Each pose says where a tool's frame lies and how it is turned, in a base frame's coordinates. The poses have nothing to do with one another.
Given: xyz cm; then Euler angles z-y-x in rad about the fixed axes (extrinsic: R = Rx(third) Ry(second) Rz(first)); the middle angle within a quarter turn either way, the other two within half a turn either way.
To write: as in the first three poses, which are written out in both.
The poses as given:
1: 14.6 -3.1 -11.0 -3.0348 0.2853 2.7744
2: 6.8 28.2 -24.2 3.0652 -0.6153 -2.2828
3: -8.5 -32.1 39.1 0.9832 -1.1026 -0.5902
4: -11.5 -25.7 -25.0 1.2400 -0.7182 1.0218
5: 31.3 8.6 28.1 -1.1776 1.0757 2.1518
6: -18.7 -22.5 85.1 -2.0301 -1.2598 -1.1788
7: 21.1 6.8 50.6 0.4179 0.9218 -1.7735
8: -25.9 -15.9 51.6 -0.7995 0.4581 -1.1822
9: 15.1 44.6 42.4 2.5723 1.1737 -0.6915
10: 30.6 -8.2 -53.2 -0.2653 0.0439 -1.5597
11: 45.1 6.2 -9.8 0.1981 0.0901 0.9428
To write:
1: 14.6 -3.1 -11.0 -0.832 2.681 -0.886
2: 6.8 28.2 -24.2 1.957 2.134 2.322
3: -8.5 -32.1 39.1 -1.514 1.186 2.867
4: -11.5 -25.7 -25.0 -3.090 1.167 -2.368
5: 31.3 8.6 28.1 0.917 1.835 -0.424
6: -18.7 -22.5 85.1 2.307 1.454 2.853
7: 21.1 6.8 50.6 -1.315 1.693 0.639
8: -25.9 -15.9 51.6 -2.191 1.224 1.081
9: 15.1 44.6 42.4 1.841 1.268 0.261
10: 30.6 -8.2 -53.2 -1.836 1.560 1.527
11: 45.1 6.2 -9.8 1.704 0.946 -1.460
